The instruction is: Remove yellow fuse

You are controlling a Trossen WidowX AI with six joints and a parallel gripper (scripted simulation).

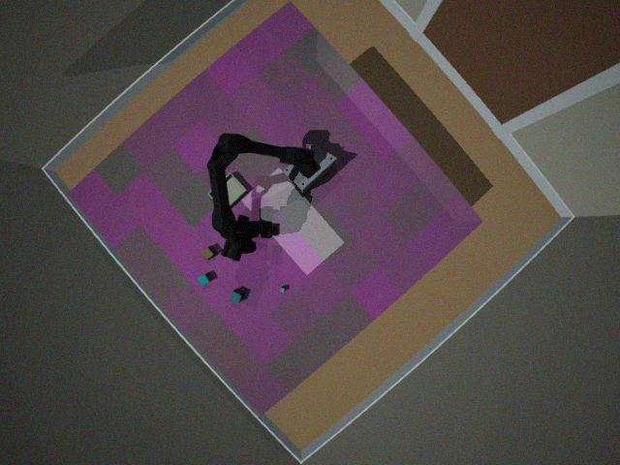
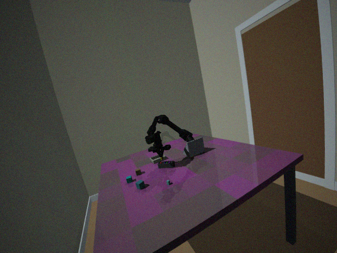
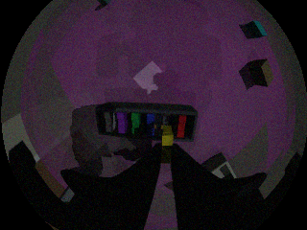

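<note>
Right now my gripper tip is 20 mm past the pale tray, 190 mm to the left of it and 80 mm above it. The rest, counted from my gripper tip: teal cube (70 mm ahead, 270 mm to the left, 70 mm below); brown cube (210 mm ahead, 50 mm to the right, 60 mm below); yellow fuse (10 mm below).
</note>
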